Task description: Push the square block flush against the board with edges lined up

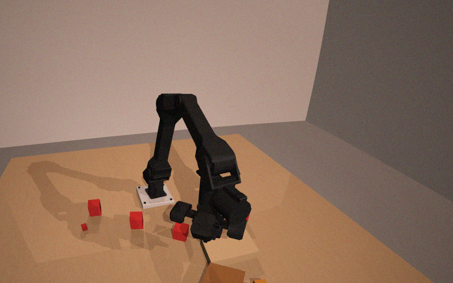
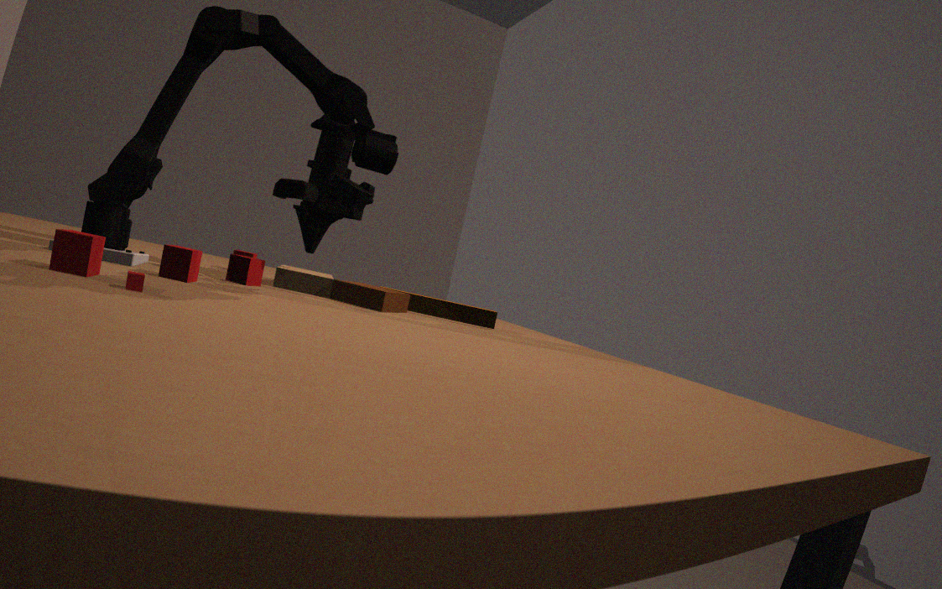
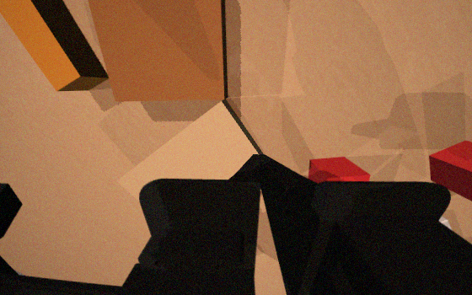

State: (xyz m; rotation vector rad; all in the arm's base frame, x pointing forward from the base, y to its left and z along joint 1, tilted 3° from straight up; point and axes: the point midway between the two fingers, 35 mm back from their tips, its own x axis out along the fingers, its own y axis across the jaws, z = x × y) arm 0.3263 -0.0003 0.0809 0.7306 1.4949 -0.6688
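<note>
Right now the tan block is 2 cm ahead of my gripper tip, 7 cm to the left of it and 5 cm below it. Also, from my gripper tip: brown square block: 11 cm ahead, 2 cm to the right, 5 cm below; tiny red cube: 25 cm behind, 29 cm to the right, 6 cm below; orange board: 26 cm ahead, 1 cm to the left, 5 cm below.
</note>
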